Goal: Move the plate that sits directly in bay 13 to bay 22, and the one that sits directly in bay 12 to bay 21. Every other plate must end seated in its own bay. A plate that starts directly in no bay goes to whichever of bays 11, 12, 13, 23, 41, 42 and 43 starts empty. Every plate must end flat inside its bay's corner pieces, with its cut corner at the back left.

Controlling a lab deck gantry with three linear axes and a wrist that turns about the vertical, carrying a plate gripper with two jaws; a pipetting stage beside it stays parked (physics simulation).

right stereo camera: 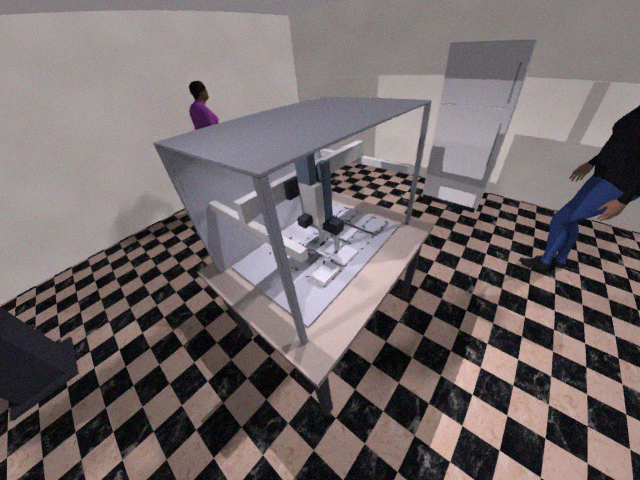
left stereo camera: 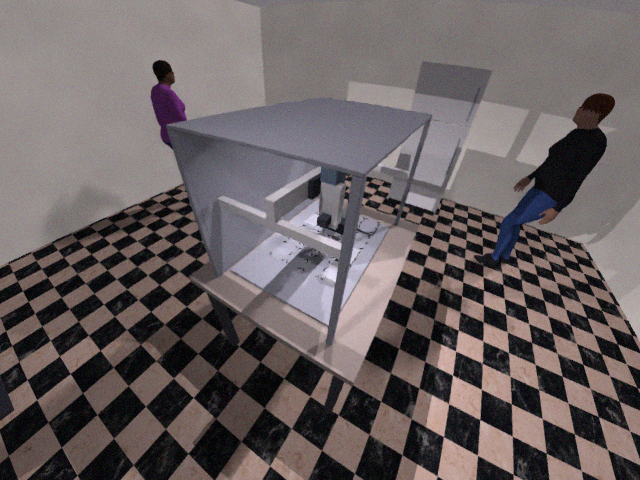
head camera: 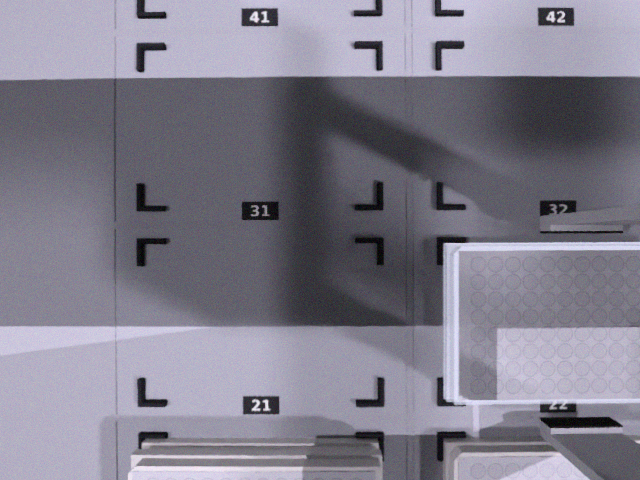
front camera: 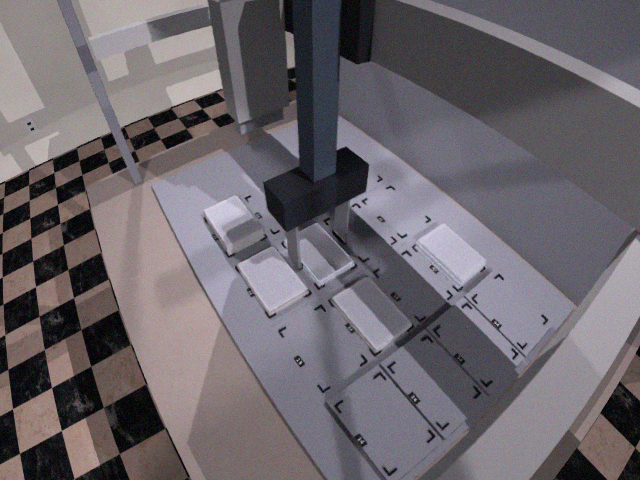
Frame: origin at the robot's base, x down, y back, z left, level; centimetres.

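Where they show: gripper, fingertip midpoint: (right stereo camera: pixel 329 246) (head camera: pixel 574 325) (front camera: pixel 318 249); robot's base, origin of the base link: (right stereo camera: pixel 324 286) (front camera: pixel 205 218).
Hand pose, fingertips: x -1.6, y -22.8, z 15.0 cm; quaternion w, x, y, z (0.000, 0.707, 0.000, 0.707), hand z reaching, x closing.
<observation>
Things, the pixels of their top centre, and the offset from my fingertips. "*": a spot on its surface instead.
- pale-rimmed plate, middle of its top: (head camera: pixel 573 324) (front camera: pixel 318 250) (right stereo camera: pixel 329 246) dx +0.2, dy +0.0, dz +0.0 cm
- white plate, middle of its top: (front camera: pixel 271 276) (right stereo camera: pixel 345 254) (left stereo camera: pixel 348 253) dx +0.2, dy +0.0, dz -10.7 cm
- taller stack, middle of its top: (front camera: pixel 231 219) (right stereo camera: pixel 325 270) (left stereo camera: pixel 335 270) dx -1.1, dy +16.4, dz -10.7 cm
- bay 23, surface spot: (front camera: pixel 371 312) * dx +0.2, dy -16.7, dz -0.3 cm
- bay 43, surface spot: (front camera: pixel 449 253) * dx -1.1, dy -16.6, dz +20.2 cm
- Bay 13, surface spot: (front camera: pixel 298 360) * dx +1.6, dy -16.2, dz -15.4 cm
- bay 21, surface spot: (head camera: pixel 260 405) (front camera: pixel 258 215) * dx +1.6, dy +16.4, dz -4.6 cm
- Bay 42, surface spot: (head camera: pixel 555 16) (front camera: pixel 381 219) * dx +1.6, dy +0.0, dz +16.8 cm
My gripper (front camera: pixel 319 253) (head camera: pixel 581 325) is open, its jaws low in front of and behind the pale-rimmed plate (front camera: pixel 330 264) (head camera: pixel 558 289) in bay 22. Gaps show between jaws and plate in the head view. This plate looks flat, with its cut corner at the back left. A white plate (front camera: pixel 272 279) (head camera: pixel 511 467) lies in bay 12. A taller stack (front camera: pixel 235 219) (head camera: pixel 253 472) stands in bay 11; its exact make-up is unclear. Other plates lie in bay 23 (front camera: pixel 371 312) and bay 43 (front camera: pixel 449 253). Bay 13 (front camera: pixel 298 360) and bay 21 (front camera: pixel 258 214) (head camera: pixel 260 405) hold no plate.
Bays 31 (head camera: pixel 260 210) and 41 (head camera: pixel 259 17) show no plate. Bay 42 (front camera: pixel 381 218) (head camera: pixel 555 16) is also bare. The grey pipetting stage (front camera: pixel 253 67) stands at the back left in the front view. Enclosure posts (left stereo camera: pixel 346 258) (right stereo camera: pixel 281 258) stand at the deck's side.
</observation>
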